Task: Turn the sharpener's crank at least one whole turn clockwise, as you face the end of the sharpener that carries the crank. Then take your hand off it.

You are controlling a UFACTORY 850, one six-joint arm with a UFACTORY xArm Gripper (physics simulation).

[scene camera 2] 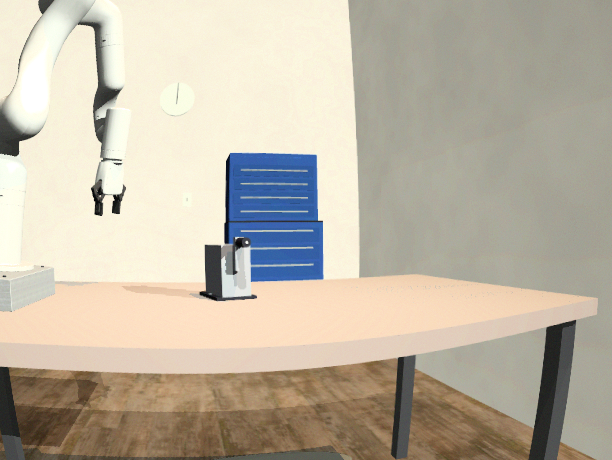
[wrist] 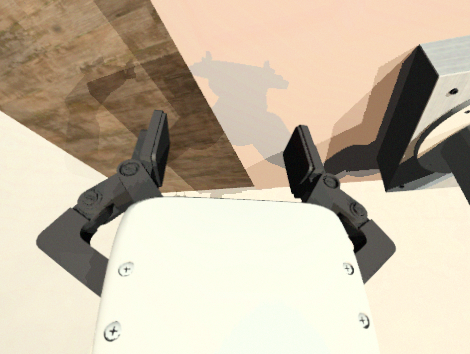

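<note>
The sharpener (scene camera 2: 213,270) stands upright on its black base plate on the table in the scene view, a box with a dark side and a light grey end. Its crank (scene camera 2: 235,260) is a dark arm on the light end, which faces the camera and slightly right. The arm runs upward from its lower pivot to a round black knob (scene camera 2: 244,242) at the top. My gripper (scene camera 2: 107,208) (wrist: 231,133) is open with nothing between its fingers. It points down, high above the table, left of the sharpener in the scene view and well apart from it. The sharpener does not show in the wrist view.
The wooden table top (scene camera 2: 350,315) (wrist: 310,45) carries the arm's metal base block (scene camera 2: 32,287) (wrist: 452,55) at the left in the scene view. A blue drawer cabinet (scene camera 2: 272,190) stands behind the table, beyond the sharpener. A round clock (scene camera 2: 177,99) hangs on the wall.
</note>
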